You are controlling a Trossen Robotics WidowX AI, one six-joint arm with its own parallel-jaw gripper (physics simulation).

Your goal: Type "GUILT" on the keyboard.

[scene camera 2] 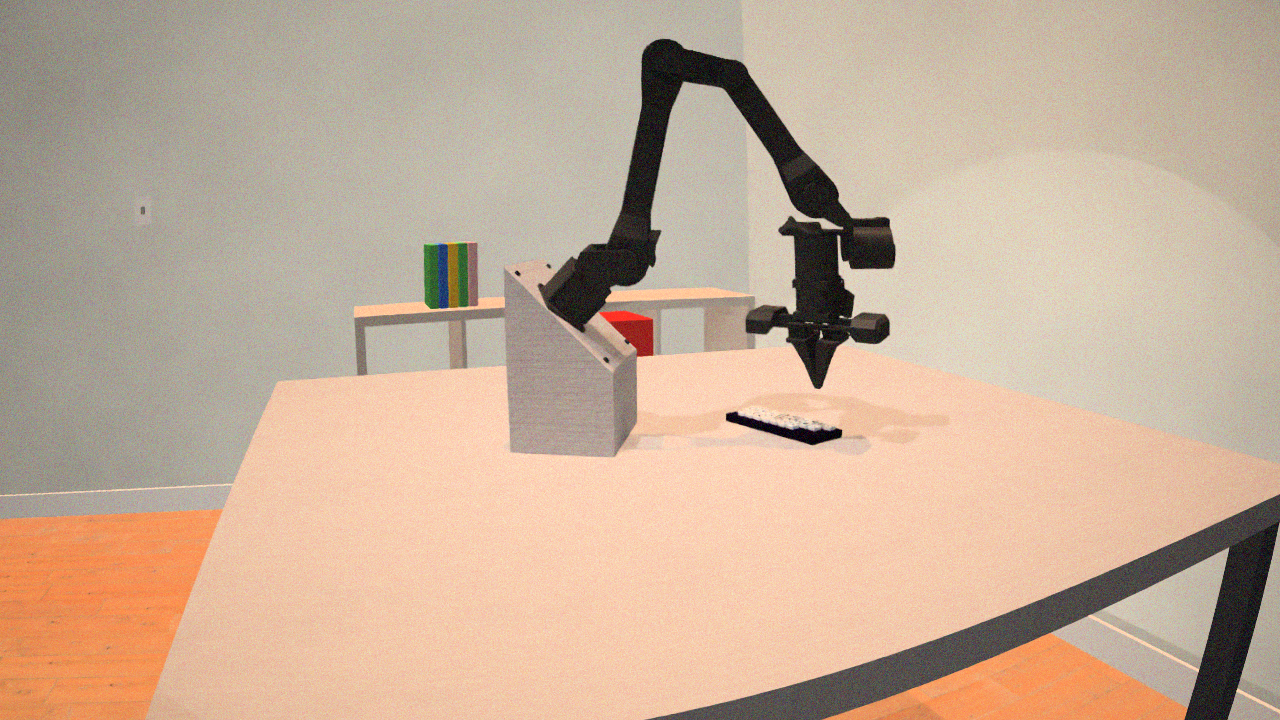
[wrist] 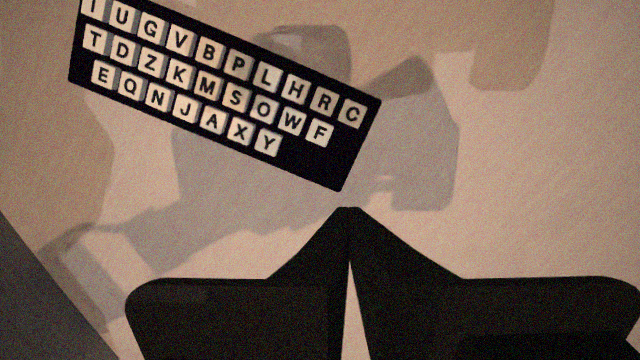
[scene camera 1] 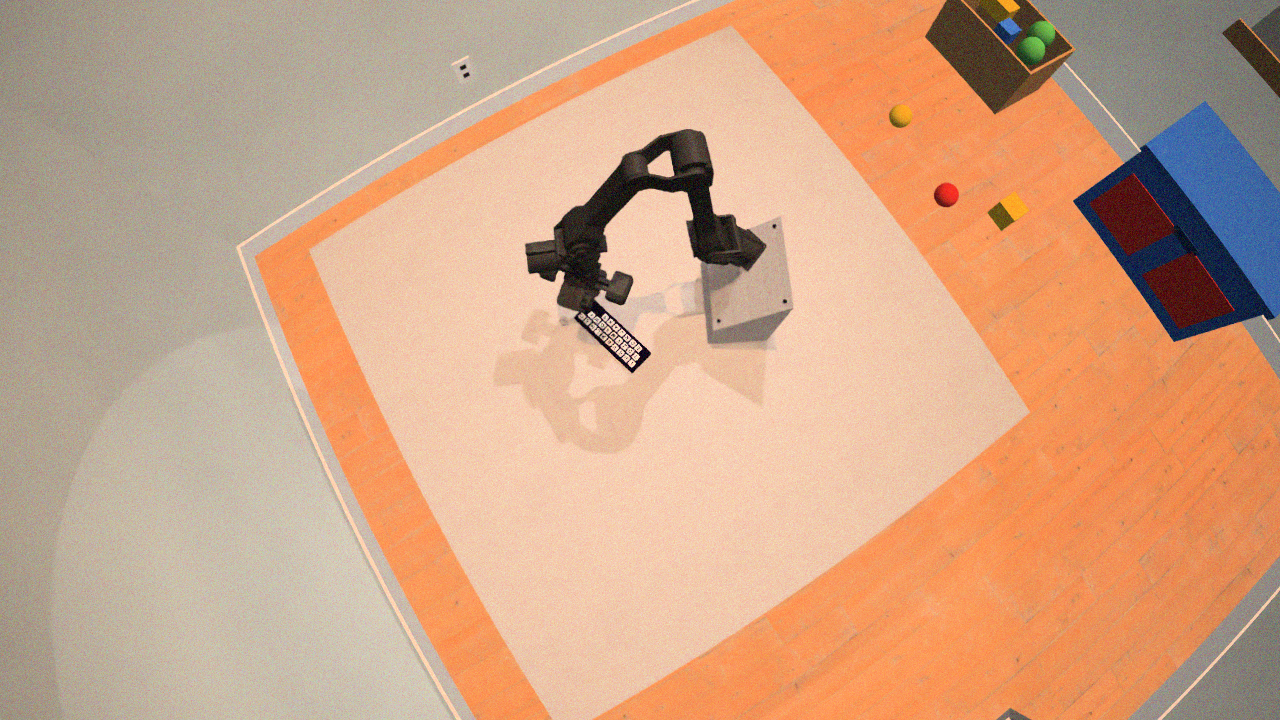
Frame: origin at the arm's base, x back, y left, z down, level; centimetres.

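Seen in the pictures: gripper, fingertip midpoint: (scene camera 2: 818, 388) (wrist: 347, 217); arm's base at its link origin: (scene camera 2: 560, 308) (scene camera 1: 748, 250).
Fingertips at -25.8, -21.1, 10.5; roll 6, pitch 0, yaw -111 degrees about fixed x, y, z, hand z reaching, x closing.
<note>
Offsets run from my fingertips to a thing's top centre, as dx, dy, dz. Level surfaces: height alone.
The black keyboard {-2.4, +8.6, +5.8} (scene camera 1: 613, 338) (scene camera 2: 774, 430) (wrist: 320, 165) with white letter keys lies flat on the table. In the wrist view it slants from upper left to centre right. The G key {-4.3, +12.7, +5.8} (wrist: 151, 28), U key {-4.4, +14.5, +5.8} (wrist: 121, 16) and I key {-4.5, +16.2, +5.8} (wrist: 92, 7), partly cut by the frame's top, are in the top row. The L key {-3.9, +5.9, +5.8} (wrist: 266, 76) is further right in that row. The T key {-2.8, +15.8, +5.8} (wrist: 95, 39) starts the middle row. My gripper (scene camera 2: 817, 385) (wrist: 347, 217) is shut and empty, pointing down above keyboard height. In the wrist view its tips show just below the keyboard's lower right corner.
The grey slanted base block (scene camera 1: 747, 295) (scene camera 2: 568, 394) carries the arm on the table {dz +7.6} (scene camera 1: 716, 537) (scene camera 2: 537, 555); its side also fills the wrist view's lower left. A shelf (scene camera 2: 393, 311) with upright books (scene camera 2: 450, 274) and a red box (scene camera 2: 633, 333) stand behind the table.
</note>
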